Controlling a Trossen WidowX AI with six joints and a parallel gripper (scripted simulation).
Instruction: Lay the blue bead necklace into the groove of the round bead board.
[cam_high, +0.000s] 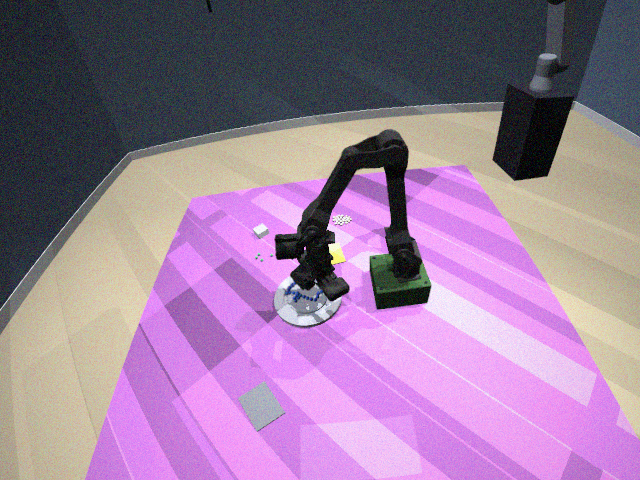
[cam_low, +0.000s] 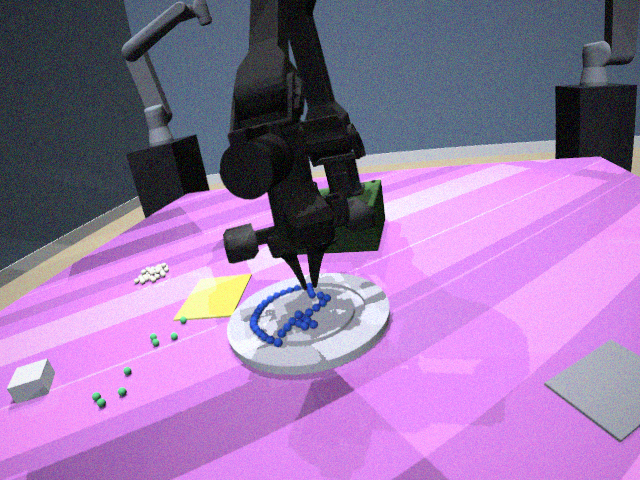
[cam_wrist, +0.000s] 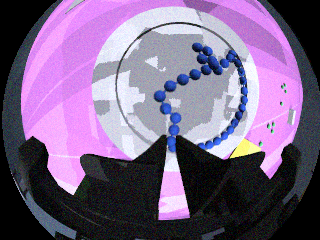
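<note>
Now: gripper tip 50 mm short of the round white bead board, 10 mm to the right of it and 10 mm above it. From my gripper tip the other things lie so: yellow sheet (150 mm to the right, 20 mm behind, 10 mm below); grey tile (310 mm to the left, 200 mm ahead, 10 mm below); cube (320 mm to the right, 200 mm ahead).
</note>
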